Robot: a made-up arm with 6 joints.
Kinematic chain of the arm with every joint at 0, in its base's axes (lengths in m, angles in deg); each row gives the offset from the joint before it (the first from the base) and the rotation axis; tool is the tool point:
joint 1: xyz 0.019 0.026 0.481 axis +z
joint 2: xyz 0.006 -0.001 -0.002 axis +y
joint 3: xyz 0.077 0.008 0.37 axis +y
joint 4: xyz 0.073 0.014 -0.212 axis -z
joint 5: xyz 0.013 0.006 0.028 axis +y
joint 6: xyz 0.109 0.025 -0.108 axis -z
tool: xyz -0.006 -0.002 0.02
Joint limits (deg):
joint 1: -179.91..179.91
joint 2: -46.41..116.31
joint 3: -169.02..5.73
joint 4: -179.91..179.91
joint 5: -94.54..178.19
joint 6: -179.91..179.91
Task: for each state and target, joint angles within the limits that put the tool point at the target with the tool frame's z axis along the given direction. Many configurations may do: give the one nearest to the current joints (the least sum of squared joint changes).
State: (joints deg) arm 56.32 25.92 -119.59 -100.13 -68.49 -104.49
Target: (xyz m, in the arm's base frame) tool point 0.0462 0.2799 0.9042 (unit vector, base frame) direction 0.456 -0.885 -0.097
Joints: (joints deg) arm 46.33 1.74 -88.88 -83.15 -71.34 -108.90
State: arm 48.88 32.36 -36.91 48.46 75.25 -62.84
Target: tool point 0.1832 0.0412 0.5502 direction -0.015 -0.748 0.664
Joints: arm 4.62 -9.24 1.23 88.60 48.10 -63.22
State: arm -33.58 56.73 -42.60 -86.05 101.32 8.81
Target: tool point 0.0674 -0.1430 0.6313 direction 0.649 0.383 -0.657
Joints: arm -43.87 8.27 -9.25 -75.24 131.34 9.83
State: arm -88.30 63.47 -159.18 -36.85 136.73 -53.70
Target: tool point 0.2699 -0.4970 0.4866 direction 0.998 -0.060 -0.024
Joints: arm -56.03 62.40 -124.38 -71.60 123.19 -52.42
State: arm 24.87 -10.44 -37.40 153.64 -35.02 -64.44
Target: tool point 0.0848 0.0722 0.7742 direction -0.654 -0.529 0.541
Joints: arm 39.73 -30.24 -64.46 178.95 -37.45 -63.89
